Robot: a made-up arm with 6 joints.
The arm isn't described. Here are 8 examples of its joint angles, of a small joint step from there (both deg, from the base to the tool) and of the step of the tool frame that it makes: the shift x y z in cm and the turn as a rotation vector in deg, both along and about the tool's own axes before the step.
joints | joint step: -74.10 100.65 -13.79 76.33 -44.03 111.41 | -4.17 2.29 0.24 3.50 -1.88 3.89
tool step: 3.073 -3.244 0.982 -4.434 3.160 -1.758
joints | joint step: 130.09 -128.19 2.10 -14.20 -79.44 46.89 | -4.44 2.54 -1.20 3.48 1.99 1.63
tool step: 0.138 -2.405 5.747 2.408 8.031 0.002
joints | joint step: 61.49 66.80 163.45 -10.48 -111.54 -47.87 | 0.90 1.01 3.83 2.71 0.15 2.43
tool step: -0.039 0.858 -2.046 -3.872 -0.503 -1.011
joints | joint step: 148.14 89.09 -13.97 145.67 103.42 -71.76 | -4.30 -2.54 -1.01 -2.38 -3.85 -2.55
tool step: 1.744 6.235 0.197 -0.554 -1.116 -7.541
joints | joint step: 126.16 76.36 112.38 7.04 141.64 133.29 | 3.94 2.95 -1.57 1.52 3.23 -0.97
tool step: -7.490 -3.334 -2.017 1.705 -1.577 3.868
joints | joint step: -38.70 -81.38 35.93 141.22 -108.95 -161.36 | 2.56 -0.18 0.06 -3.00 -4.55 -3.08
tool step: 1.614 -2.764 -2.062 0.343 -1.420 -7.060
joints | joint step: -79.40 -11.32 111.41 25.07 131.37 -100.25 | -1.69 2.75 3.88 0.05 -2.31 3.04
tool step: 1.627 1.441 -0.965 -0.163 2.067 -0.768
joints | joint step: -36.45 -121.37 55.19 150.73 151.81 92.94 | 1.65 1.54 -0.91 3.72 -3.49 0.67
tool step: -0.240 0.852 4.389 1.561 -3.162 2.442
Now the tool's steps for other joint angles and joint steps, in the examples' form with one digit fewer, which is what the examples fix.
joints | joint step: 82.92 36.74 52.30 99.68 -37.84 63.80 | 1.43 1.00 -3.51 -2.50 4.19 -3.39
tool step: -1.79 -1.12 2.82 -1.66 -6.22 -5.80
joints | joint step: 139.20 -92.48 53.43 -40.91 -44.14 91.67 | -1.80 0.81 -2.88 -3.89 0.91 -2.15
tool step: 4.31 -0.69 1.89 1.29 -5.20 2.63
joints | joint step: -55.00 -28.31 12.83 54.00 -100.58 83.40 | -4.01 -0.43 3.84 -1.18 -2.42 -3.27
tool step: 1.20 2.72 -1.32 4.82 -6.78 3.28
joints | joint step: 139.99 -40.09 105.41 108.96 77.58 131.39 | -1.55 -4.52 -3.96 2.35 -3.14 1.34
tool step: 4.68 2.20 -1.08 -4.07 0.40 -2.35
